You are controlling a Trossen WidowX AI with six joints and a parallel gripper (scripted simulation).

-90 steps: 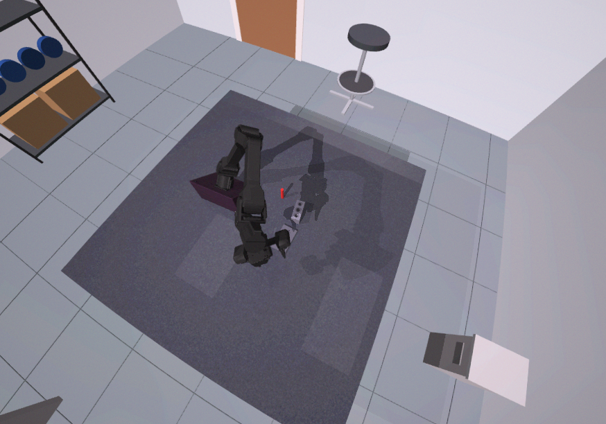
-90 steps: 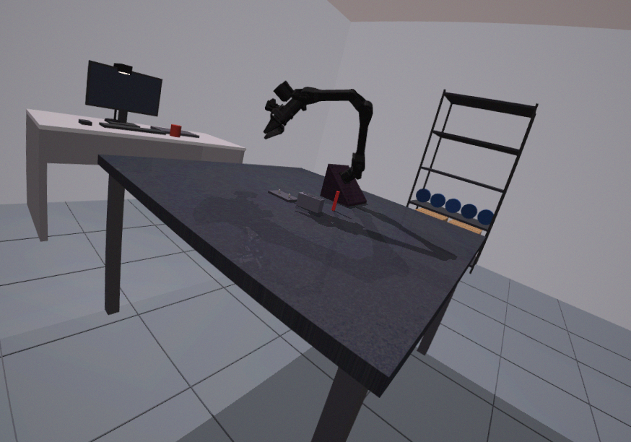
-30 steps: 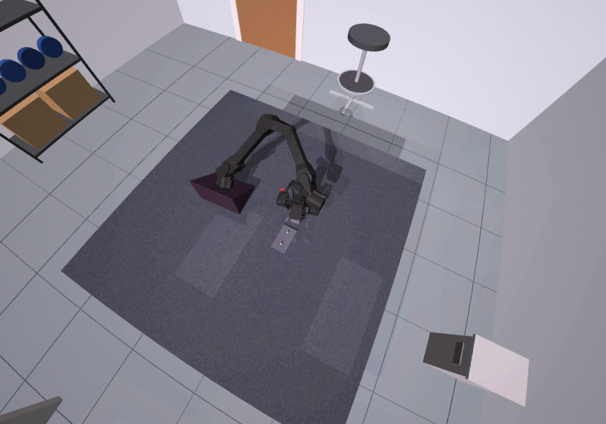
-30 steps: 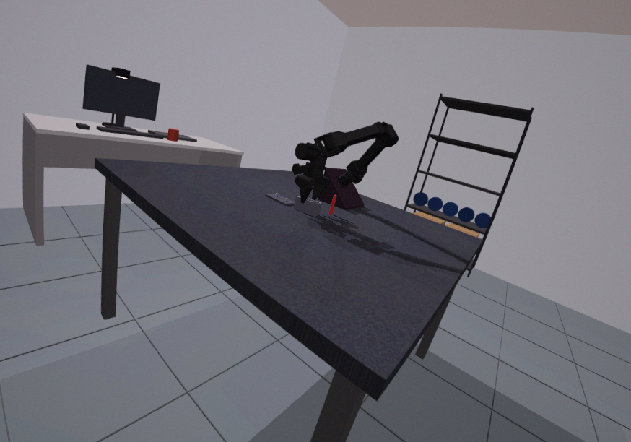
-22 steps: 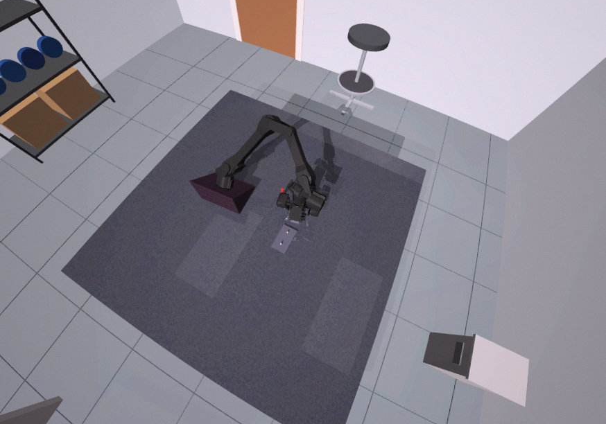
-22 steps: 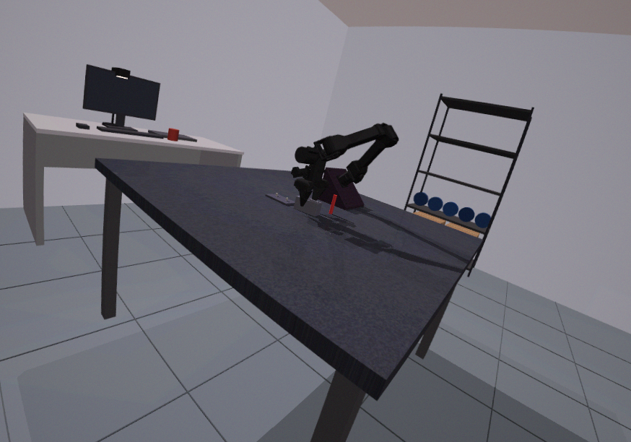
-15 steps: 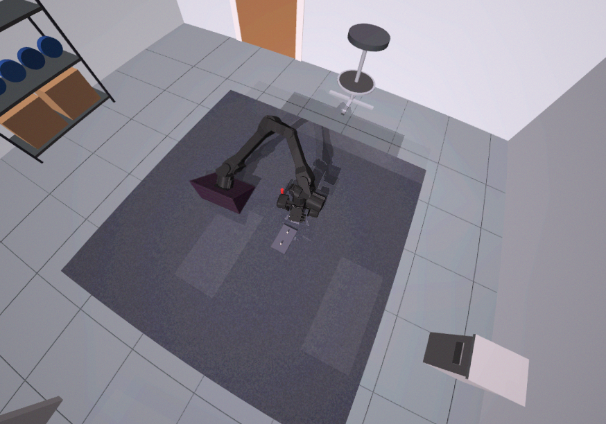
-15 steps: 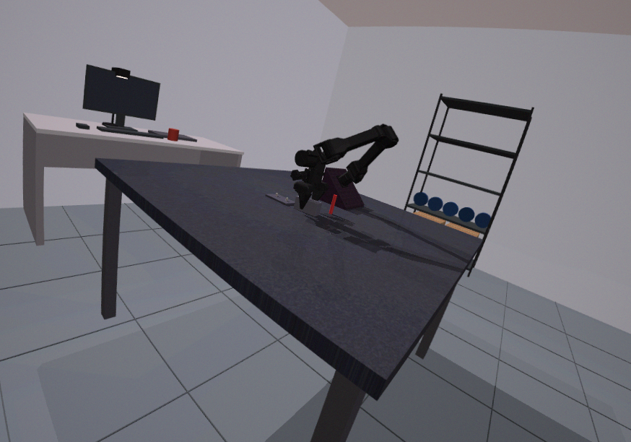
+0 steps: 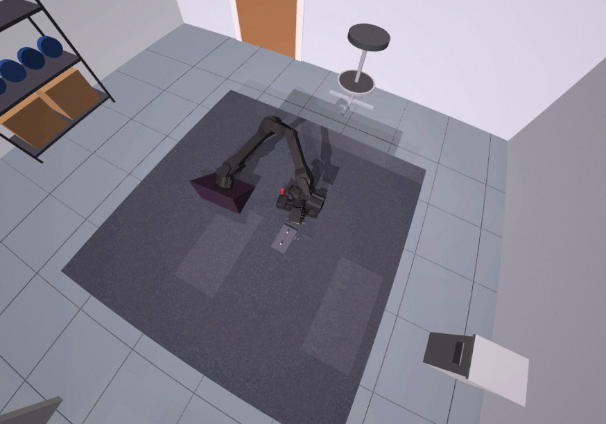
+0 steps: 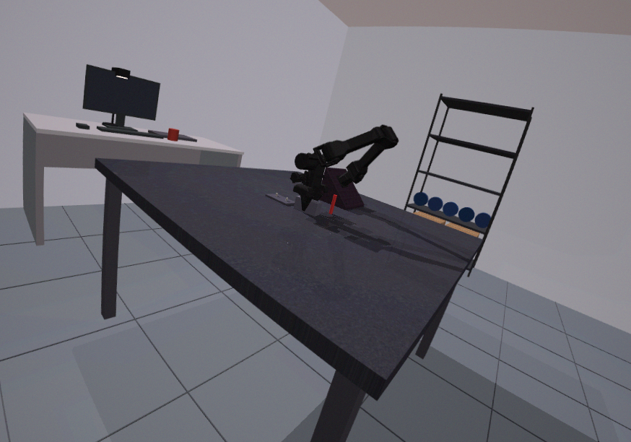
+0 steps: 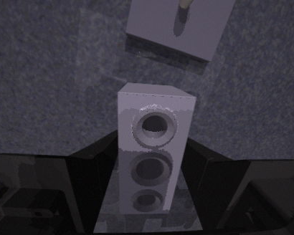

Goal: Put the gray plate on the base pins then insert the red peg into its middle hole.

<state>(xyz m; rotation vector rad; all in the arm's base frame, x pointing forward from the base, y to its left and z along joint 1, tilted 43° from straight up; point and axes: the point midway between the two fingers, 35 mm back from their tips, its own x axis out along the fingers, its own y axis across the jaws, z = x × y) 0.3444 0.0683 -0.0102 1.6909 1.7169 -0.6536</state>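
The flat base is 14 cm to the right of my gripper tip and 1 cm behind it. The rest, counted from my gripper tip: red peg (10 cm behind, 6 cm to the left, 3 cm above); gray plate (3 cm above).
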